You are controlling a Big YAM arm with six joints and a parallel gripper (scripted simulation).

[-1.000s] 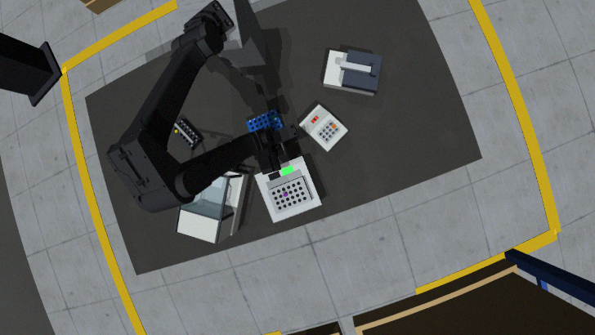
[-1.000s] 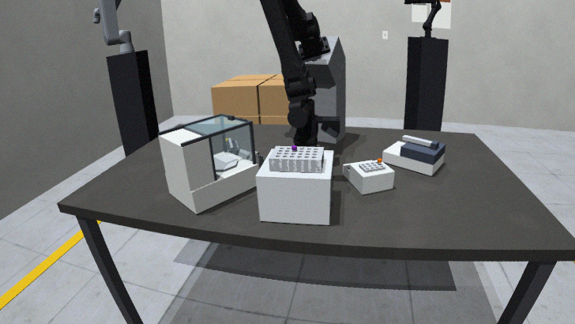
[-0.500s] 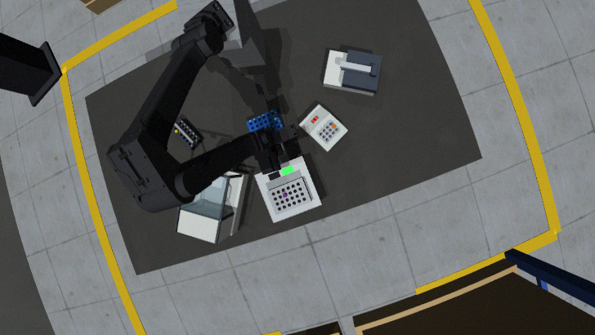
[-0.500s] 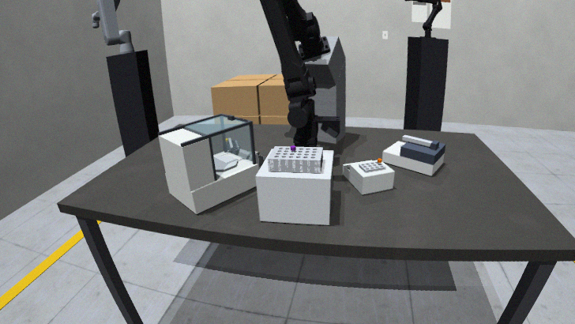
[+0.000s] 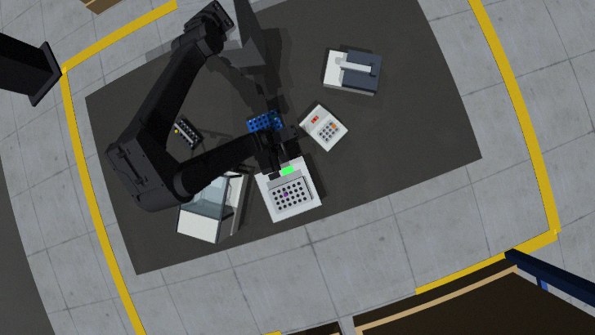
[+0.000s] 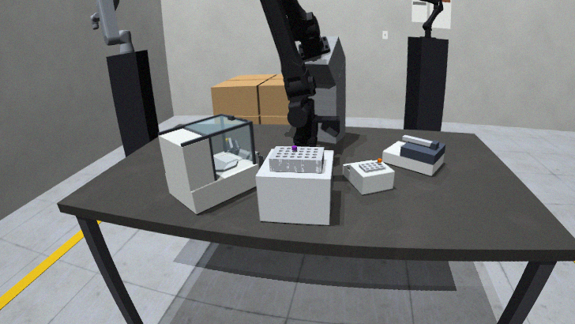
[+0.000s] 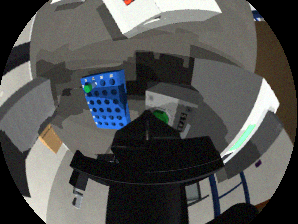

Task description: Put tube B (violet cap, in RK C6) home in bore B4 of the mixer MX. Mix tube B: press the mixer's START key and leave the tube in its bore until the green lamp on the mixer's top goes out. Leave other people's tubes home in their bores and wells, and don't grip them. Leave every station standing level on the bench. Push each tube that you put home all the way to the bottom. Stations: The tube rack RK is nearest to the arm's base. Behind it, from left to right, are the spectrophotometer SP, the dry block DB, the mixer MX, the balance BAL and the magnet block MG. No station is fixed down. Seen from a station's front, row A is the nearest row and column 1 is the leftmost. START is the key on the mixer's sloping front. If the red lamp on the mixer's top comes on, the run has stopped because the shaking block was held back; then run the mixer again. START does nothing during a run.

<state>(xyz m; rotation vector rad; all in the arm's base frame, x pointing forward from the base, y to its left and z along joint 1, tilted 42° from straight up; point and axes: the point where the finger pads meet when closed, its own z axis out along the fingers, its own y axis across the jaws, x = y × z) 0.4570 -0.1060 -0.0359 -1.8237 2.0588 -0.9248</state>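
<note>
The green start key lies 2 cm ahead of my hand and 1 cm to the right of it. Also, from my hand: dry block DB: 19 cm to the left, 6 cm ahead, 4 cm below; then blue tube rack RK: 9 cm behind, 5 cm below, 2 cm to the left; then green-capped tube: 9 cm behind, 6 cm to the left, 4 cm below.
</note>
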